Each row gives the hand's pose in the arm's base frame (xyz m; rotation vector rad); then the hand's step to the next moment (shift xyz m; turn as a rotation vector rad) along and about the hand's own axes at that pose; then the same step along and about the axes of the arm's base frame.
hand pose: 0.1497 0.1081 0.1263 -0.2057 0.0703 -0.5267
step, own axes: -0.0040 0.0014 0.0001 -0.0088 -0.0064 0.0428
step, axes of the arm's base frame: -0.0028 0.0032 -0.0001 -0.0056 0.0066 0.0433
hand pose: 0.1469 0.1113 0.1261 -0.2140 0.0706 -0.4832
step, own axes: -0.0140 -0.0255 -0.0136 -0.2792 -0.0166 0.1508
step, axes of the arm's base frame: -0.0255 -0.0180 -0.0074 -0.2365 0.1446 0.1554
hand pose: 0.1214 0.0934 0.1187 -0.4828 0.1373 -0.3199
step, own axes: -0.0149 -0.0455 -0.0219 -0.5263 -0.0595 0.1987
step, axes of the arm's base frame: -0.0307 -0.0426 0.0033 -0.4708 0.2119 0.2313
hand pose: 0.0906 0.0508 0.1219 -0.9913 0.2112 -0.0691
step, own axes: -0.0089 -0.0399 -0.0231 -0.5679 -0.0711 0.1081
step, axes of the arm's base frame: -0.0120 -0.0395 0.0224 -0.5298 0.1374 0.1991
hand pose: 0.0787 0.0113 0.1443 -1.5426 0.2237 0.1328
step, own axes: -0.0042 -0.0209 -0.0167 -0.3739 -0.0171 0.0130
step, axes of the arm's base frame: -0.0004 -0.0170 0.0211 -0.3590 0.0332 0.1014
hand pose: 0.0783 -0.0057 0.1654 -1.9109 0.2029 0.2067
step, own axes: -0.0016 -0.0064 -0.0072 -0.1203 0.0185 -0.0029
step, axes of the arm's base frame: 0.0003 -0.0045 0.0086 -0.1210 -0.0041 0.0132
